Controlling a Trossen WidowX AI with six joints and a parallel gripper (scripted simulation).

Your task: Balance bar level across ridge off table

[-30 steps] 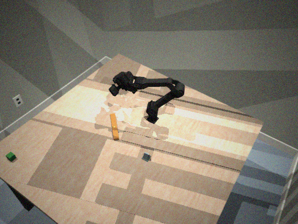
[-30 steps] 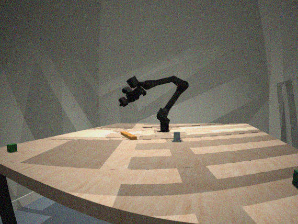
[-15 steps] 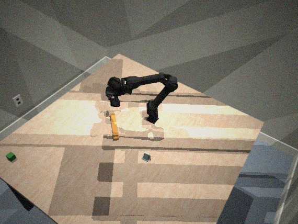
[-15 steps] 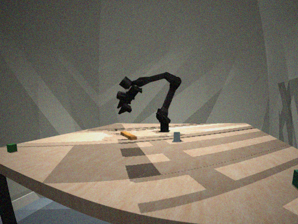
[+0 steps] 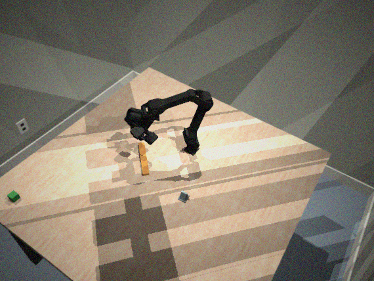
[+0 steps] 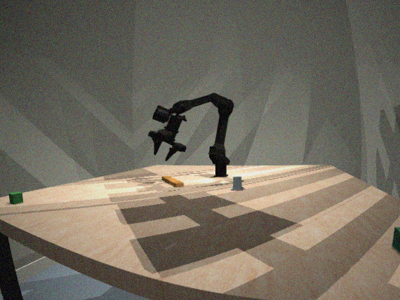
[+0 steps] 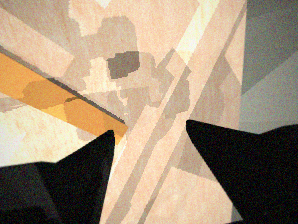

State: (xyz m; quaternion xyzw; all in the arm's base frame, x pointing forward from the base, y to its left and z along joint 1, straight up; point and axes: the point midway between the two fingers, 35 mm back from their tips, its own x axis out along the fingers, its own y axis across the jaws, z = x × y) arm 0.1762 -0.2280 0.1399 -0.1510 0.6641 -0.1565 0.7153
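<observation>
My gripper tip is 10 cm above the orange bar, 7 cm to the right of it and 3 cm short of it. The rest, counted from my gripper tip: small green cube 56 cm ahead, 26 cm to the right, 9 cm below.
</observation>
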